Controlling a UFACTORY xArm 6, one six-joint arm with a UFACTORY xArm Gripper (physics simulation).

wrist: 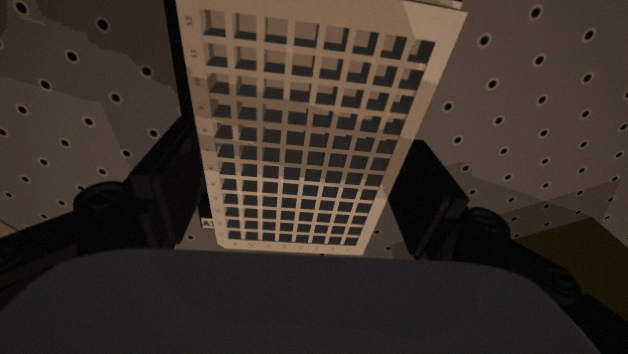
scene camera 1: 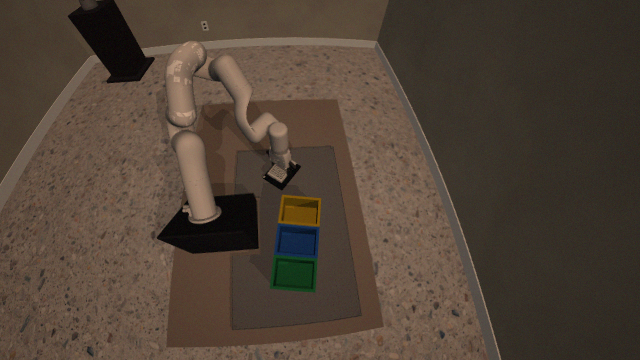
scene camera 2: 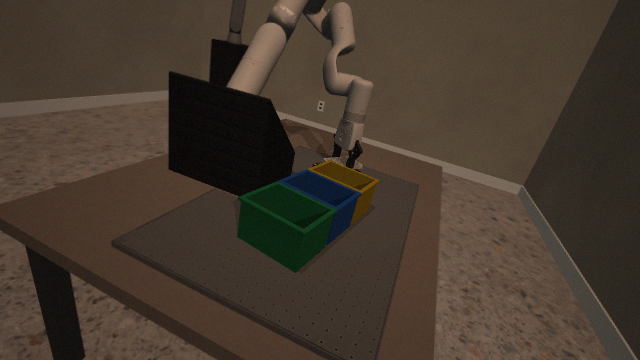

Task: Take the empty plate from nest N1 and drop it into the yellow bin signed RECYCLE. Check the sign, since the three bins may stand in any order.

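Places are measured from the arm's base along level axes (x left, y back, z up), in metres.
Pixels of known places: gripper, fingertip midpoint: (wrist: 303,158) (scene camera 1: 281,168) (scene camera 2: 342,163); arm's base at its link origin: (scene camera 1: 205,215) (scene camera 2: 232,111).
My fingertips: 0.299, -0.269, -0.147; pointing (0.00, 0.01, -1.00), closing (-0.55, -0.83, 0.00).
Note:
Ahead of a thing's pixels: the offset from my fingertips to its top centre, as dx, dy, dz. Level surfaces: height alone.
A pale plate @(+0.000, +0.000, +0.010) (scene camera 1: 278,173) (scene camera 2: 342,160) (wrist: 300,132) with a grid of square wells is between the two black fingers of my gripper (scene camera 1: 287,166) (scene camera 2: 345,156) (wrist: 303,158), which is shut on its long sides. The plate looks level and a little above the black nest (scene camera 1: 289,181) (wrist: 182,75); in the wrist view the nest shows along the plate's left side, with an A1 tag near the lower left. The yellow bin @(-0.366, -0.082, +0.059) (scene camera 1: 300,198) (scene camera 2: 364,202) (wrist: 590,255) is beside the nest. Its RECYCLE sign cannot be read in these views.
The blue bin (scene camera 1: 298,227) (scene camera 2: 344,220) adjoins the yellow one, and the green bin (scene camera 1: 294,289) (scene camera 2: 280,235) adjoins the blue. They stand on a grey perforated board @(dz -0.041) (scene camera 1: 325,310) (scene camera 2: 350,290) on a brown table @(dz -0.054) (scene camera 1: 200,305). The arm's black base (scene camera 1: 220,237) (scene camera 2: 215,130) stands beside the board.

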